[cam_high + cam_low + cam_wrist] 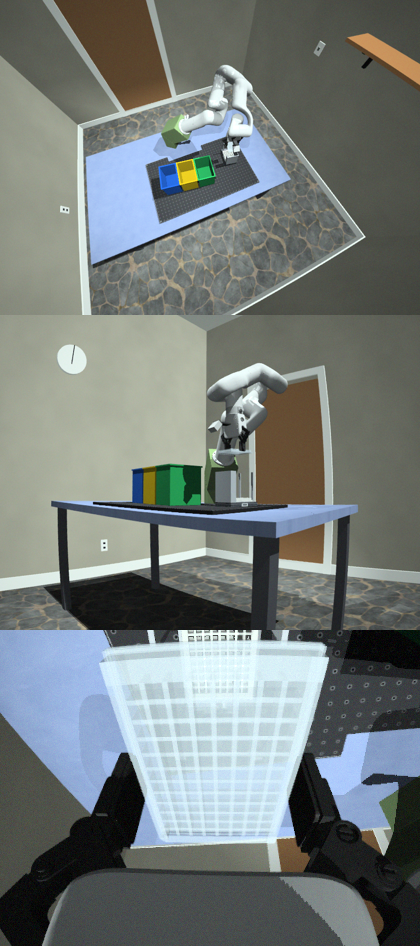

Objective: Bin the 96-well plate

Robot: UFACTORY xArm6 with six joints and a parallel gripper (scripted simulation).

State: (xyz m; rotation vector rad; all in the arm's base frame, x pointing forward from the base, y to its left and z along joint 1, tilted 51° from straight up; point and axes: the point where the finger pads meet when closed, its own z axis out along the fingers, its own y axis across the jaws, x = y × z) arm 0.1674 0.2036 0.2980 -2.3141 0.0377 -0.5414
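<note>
Now: the green bin 16 cm ahead of my hand, 23 cm to the right of it and 15 cm below it. From my hand the other things lie so: blue bin: 20 cm ahead, 49 cm to the right, 15 cm below; yellow bin: 18 cm ahead, 36 cm to the right, 15 cm below; 96-well plate: 1 cm below.
</note>
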